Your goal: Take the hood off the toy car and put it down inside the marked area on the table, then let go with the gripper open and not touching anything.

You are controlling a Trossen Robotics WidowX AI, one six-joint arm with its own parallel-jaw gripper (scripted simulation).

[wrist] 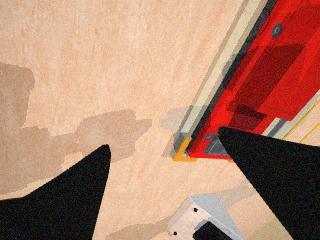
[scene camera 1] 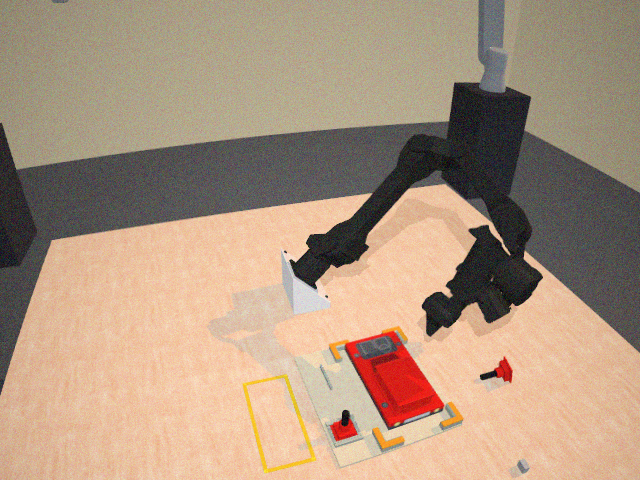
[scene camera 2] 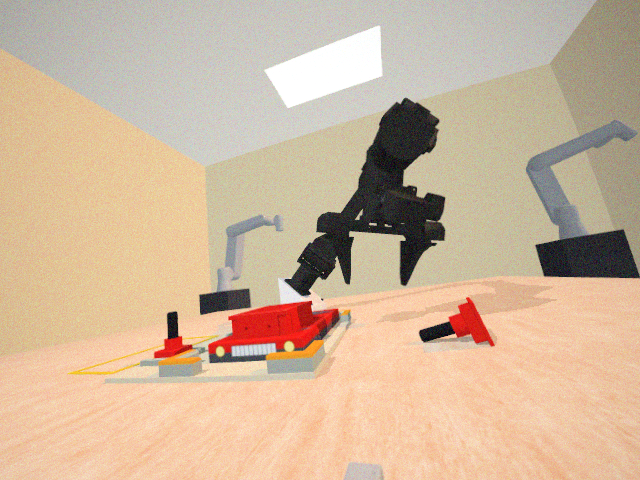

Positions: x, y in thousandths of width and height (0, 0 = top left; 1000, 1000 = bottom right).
My gripper shows in the wrist view (517, 585), in scene camera 1 (688, 678) and in scene camera 2 (588, 593).
